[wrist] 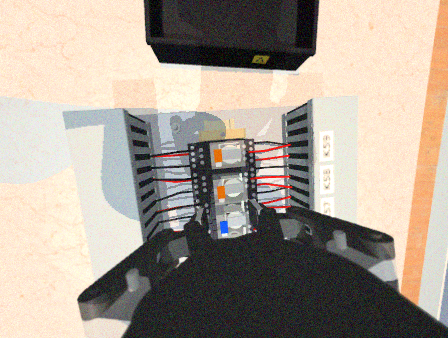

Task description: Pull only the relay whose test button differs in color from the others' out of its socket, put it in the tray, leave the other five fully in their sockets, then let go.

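Places are measured from the arm's base along level axes (x left, y up, z ahead), in metres.
Pixels of known places: gripper, fingertip midpoint: [227,212].
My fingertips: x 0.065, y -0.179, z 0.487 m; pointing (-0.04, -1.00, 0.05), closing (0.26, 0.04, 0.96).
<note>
Ahead of a thing's pixels: the offset from my fingertips to its top centre. "pt": to the spot under its first point.
The relay with the blue test button {dx +0.002, dy +0.036, dz +0.000 m} [235,221] sits in the socket row, third from the row's far end. Two relays with orange test buttons, one at the far end {pt dx +0.061, dy +0.034, dz -0.008 m} [231,155] and one in the middle [230,188], sit in their sockets beyond it. My gripper [227,212] is open, with one fingertip on each side of the blue-button relay and a small gap to its body. The tray {pt dx +0.162, dy -0.010, dz -0.014 m} [230,54] is a black box at the top of the view. The other relays are hidden behind the gripper body.
Slotted grey wire ducts stand left [139,175] and right [299,150] of the sockets, with black and red wires running to them. Labels K59 {pt dx +0.078, dy +0.030, dz +0.075 m} [326,145] and K58 [326,179] are on the right panel. A tan end block {dx +0.080, dy +0.007, dz -0.015 m} [235,133] sits at the row's far end.
</note>
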